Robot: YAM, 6 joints.
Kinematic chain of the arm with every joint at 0, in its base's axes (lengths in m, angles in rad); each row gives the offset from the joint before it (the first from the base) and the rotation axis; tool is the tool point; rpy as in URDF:
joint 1: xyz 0 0 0.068 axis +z
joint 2: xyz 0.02 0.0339 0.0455 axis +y
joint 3: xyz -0.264 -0.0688 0 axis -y
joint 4: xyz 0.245 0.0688 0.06 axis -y
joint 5: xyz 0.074 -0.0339 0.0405 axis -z
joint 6: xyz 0.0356 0 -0.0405 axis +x
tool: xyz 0 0 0 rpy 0 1.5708 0
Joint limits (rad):
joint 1: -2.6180..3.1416
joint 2: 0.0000..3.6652
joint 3: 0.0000..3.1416
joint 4: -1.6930..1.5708
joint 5: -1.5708..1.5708
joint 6: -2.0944..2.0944
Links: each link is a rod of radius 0.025 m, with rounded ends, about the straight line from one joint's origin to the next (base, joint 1, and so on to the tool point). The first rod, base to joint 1, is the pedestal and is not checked.
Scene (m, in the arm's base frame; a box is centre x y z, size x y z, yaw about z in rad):
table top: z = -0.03
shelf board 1: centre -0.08 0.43 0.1 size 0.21 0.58 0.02 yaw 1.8
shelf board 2: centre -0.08 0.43 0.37 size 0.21 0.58 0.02 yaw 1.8
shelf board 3: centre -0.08 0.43 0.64 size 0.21 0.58 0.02 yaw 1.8
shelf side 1: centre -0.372 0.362 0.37 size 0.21 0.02 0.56 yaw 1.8
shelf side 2: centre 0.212 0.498 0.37 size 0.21 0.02 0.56 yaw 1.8
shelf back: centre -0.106 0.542 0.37 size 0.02 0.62 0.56 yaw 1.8
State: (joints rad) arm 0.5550 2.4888 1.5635 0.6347 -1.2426 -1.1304
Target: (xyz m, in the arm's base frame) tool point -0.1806 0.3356 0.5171
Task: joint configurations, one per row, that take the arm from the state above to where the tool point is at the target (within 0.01 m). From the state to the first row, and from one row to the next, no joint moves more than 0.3 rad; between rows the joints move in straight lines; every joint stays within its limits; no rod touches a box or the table.
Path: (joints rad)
1: 0.4159 2.4837 1.8242 0.7907 -1.2166 -1.0618
2: 0.2769 2.4786 2.0849 0.9467 -1.1906 -0.9932
3: 0.1378 2.4736 2.3456 1.1028 -1.1647 -0.9246
4: -0.0013 2.4685 2.6064 1.2588 -1.1387 -0.8561
5: -0.1403 2.4634 2.8671 1.4148 -1.1127 -0.7875
6: -0.2794 2.4583 3.1278 1.5708 -1.0867 -0.7189
7: 0.0024 2.3791 2.9779 1.4667 -1.1112 -0.7703
8: 0.2841 2.2998 2.8280 1.3626 -1.1357 -0.8218
9: 0.5659 2.2205 2.6782 1.2585 -1.1602 -0.8732
10: 0.8477 2.1413 2.5283 1.1545 -1.1846 -0.9246
11: 1.1295 2.0620 2.3784 1.0504 -1.2091 -0.9761
12: 1.4113 1.9828 2.2286 0.9463 -1.2336 -1.0275
13: 1.6930 1.9035 2.0787 0.8422 -1.2581 -1.0790
14: 1.9748 1.8243 1.9288 0.7381 -1.2825 -1.1304

